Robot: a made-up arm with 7 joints. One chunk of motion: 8 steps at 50 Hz.
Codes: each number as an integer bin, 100 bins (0 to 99) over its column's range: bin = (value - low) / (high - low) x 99, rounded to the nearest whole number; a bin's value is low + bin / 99 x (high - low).
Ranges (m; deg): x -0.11..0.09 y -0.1..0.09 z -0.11..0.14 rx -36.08..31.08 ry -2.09..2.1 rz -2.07..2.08
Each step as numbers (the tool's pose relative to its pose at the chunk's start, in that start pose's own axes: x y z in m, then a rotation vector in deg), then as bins.
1 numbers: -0.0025 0.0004 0.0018 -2.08 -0.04 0.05
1 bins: 53 52 44 50 48 51
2 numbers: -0.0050 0.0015 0.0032 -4.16 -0.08 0.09
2 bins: 52 53 45 47 47 52
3 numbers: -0.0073 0.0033 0.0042 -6.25 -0.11 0.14
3 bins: 51 54 45 44 47 53
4 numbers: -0.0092 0.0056 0.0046 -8.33 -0.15 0.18
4 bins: 50 55 45 41 46 54
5 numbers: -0.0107 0.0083 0.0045 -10.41 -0.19 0.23
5 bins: 49 56 45 38 45 55
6 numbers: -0.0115 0.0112 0.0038 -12.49 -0.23 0.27
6 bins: 49 58 45 35 44 56
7 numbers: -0.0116 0.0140 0.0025 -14.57 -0.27 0.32
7 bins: 49 59 45 32 43 57
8 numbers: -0.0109 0.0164 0.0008 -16.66 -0.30 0.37
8 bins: 49 61 44 29 42 58
